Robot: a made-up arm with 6 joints.
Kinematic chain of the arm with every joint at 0, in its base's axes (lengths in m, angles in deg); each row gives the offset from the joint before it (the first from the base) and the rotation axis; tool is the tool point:
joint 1: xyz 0 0 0.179 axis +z
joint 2: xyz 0 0.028 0 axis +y
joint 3: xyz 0 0 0.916 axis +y
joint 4: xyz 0 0 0.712 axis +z
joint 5: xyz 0 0 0 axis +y
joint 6: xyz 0 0 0.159 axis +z
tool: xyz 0 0 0
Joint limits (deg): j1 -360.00..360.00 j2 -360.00..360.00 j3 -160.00..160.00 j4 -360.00..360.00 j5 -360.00..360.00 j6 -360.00..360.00
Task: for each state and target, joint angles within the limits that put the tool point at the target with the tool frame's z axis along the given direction. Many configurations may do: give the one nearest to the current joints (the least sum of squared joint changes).
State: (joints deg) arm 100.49 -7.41 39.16 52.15 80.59 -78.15
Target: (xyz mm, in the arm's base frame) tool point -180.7 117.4 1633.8 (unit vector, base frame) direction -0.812 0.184 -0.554
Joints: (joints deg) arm 104.43 -12.38 36.82 52.14 110.29 -78.15
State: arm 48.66 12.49 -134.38 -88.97 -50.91 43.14
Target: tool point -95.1 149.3 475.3 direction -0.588 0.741 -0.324
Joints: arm 30.21 47.08 -159.88 -75.26 -75.50 43.14
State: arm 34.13 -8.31 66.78 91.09 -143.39 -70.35
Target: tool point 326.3 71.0 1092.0 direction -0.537 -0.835 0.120
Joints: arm 22.84 -16.06 104.96 76.41 -144.74 -70.35
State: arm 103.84 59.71 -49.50 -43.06 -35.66 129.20
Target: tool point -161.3 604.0 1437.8 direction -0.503 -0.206 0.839
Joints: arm 94.78 61.79 -75.27 -94.04 -31.32 129.20
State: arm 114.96 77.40 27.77 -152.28 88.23 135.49
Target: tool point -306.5 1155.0 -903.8 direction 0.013 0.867 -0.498
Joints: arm 105.37 110.56 52.71 -159.67 44.23 135.49
